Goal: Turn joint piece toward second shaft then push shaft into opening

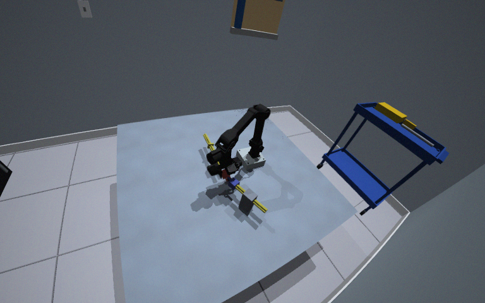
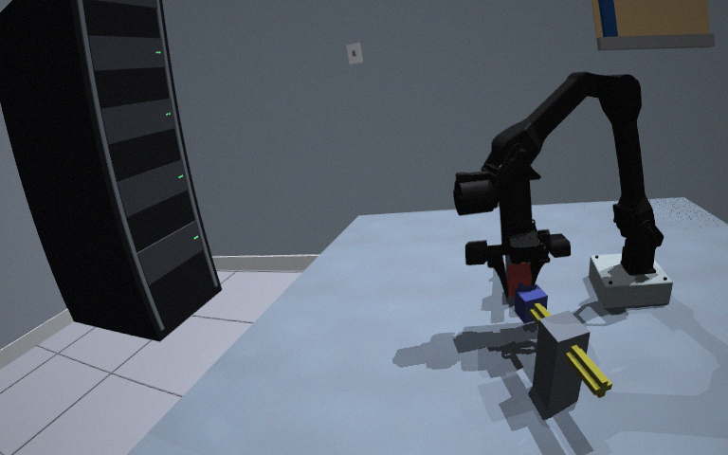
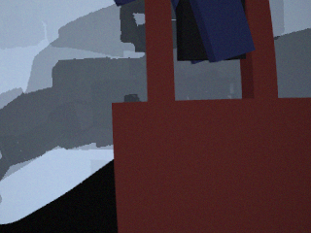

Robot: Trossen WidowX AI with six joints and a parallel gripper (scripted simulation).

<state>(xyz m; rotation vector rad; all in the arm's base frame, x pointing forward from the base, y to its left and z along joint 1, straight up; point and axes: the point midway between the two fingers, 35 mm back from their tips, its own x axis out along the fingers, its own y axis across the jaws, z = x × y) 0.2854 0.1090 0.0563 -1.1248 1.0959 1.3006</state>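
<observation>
Right now my gripper tip is 40 mm below the joint piece and 10 mm to the right of it.
</observation>
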